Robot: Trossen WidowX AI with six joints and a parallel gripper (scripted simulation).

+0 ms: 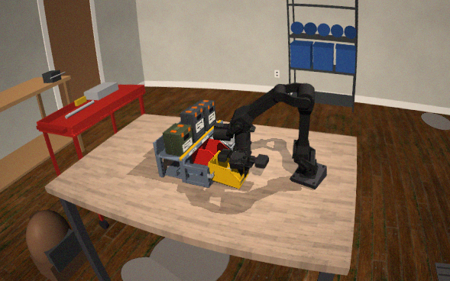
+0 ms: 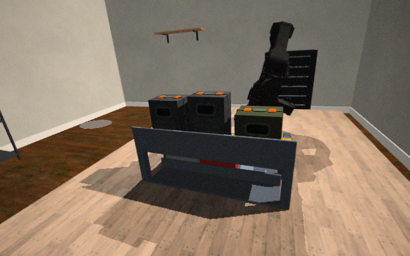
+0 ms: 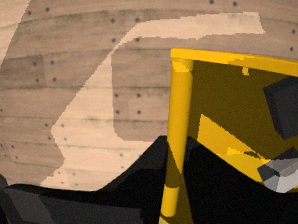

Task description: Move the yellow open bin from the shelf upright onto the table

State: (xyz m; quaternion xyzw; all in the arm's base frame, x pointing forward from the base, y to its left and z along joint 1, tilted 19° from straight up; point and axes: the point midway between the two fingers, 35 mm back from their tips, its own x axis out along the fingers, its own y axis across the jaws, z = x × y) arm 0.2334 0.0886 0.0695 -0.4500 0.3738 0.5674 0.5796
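The yellow open bin lies 60 mm ahead of my hand and 10 mm below it. From my hand the other things lie so: green case (270 mm ahead, 90 mm above, 20 mm to the left); then red bin (200 mm ahead, 100 mm to the right, 20 mm below).
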